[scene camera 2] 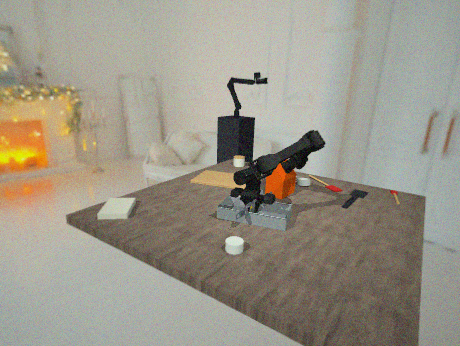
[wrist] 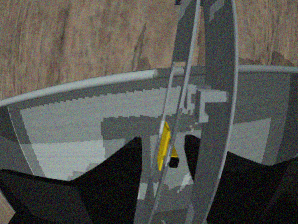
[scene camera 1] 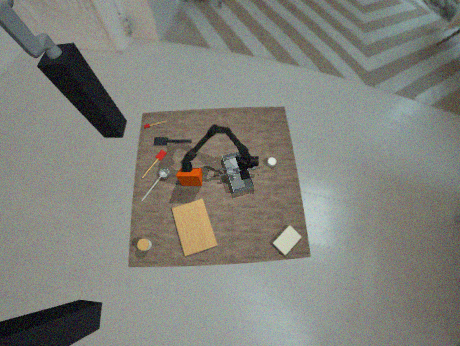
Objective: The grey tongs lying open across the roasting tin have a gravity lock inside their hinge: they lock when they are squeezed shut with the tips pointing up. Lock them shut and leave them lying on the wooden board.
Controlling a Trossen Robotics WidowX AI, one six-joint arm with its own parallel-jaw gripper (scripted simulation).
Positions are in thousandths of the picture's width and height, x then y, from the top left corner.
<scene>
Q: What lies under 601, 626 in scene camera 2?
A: A grey roasting tin.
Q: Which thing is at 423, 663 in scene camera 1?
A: A wooden board.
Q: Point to a grey roasting tin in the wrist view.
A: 206, 592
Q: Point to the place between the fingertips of my gripper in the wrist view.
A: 549, 636
</scene>
